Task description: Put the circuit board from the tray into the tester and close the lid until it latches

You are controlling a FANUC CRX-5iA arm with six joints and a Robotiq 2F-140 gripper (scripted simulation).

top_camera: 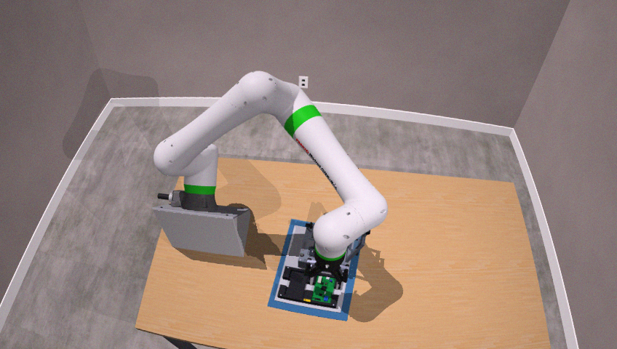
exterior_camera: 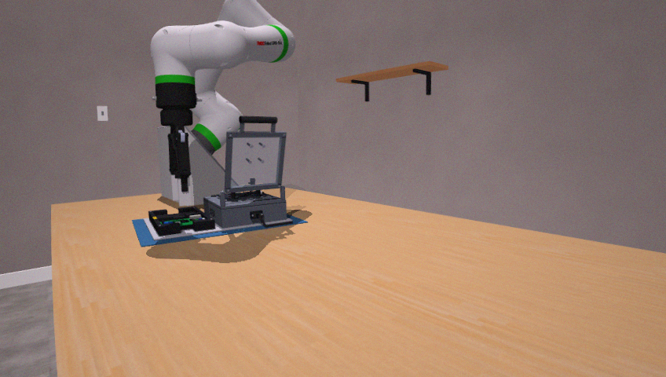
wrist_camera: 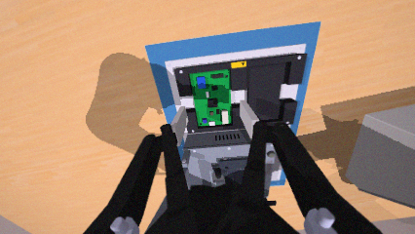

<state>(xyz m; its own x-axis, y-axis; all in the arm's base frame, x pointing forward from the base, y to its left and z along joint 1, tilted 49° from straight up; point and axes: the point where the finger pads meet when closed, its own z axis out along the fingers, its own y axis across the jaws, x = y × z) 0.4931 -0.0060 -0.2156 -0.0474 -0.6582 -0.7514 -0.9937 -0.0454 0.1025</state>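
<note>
Right now my hand is 7 cm above the green circuit board. From my hand the other things lie so: tester lid 17 cm to the left, 9 cm ahead, 9 cm above.
</note>
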